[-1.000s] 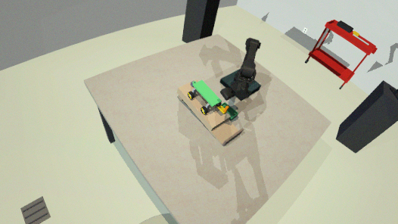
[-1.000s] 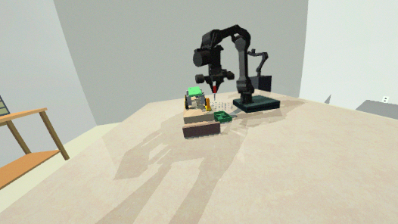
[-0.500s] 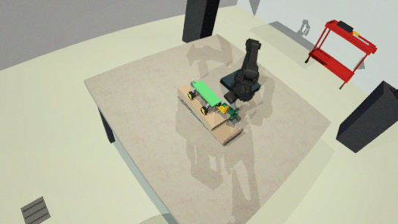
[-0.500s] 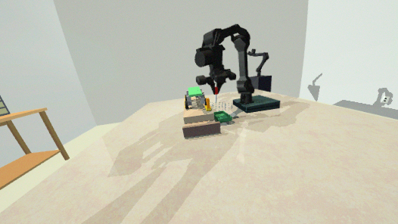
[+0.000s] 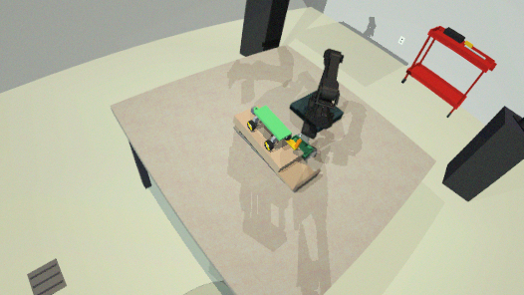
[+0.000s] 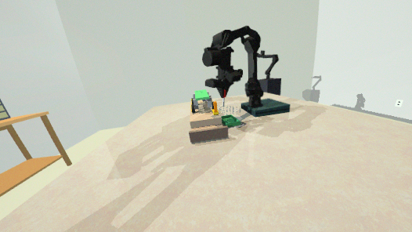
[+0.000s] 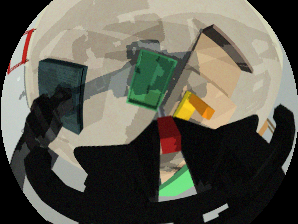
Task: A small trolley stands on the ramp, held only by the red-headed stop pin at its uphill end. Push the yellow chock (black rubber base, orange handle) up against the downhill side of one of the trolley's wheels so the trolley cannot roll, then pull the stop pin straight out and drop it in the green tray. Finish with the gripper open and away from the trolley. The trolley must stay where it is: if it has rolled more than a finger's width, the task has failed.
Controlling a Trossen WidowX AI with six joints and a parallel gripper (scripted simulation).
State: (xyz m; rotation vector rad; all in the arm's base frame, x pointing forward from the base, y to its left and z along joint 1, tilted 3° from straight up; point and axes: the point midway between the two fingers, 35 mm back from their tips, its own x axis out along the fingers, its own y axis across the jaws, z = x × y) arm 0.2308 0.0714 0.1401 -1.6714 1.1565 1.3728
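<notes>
Now: the red-headed stop pin right at my gripper tip. The rest, counted from my gripper tip: yellow chock: 5 cm ahead, 1 cm to the right, 5 cm below; green tray: 2 cm behind, 14 cm below; green-topped trolley: 8 cm ahead, 13 cm to the right, 3 cm below.
</notes>
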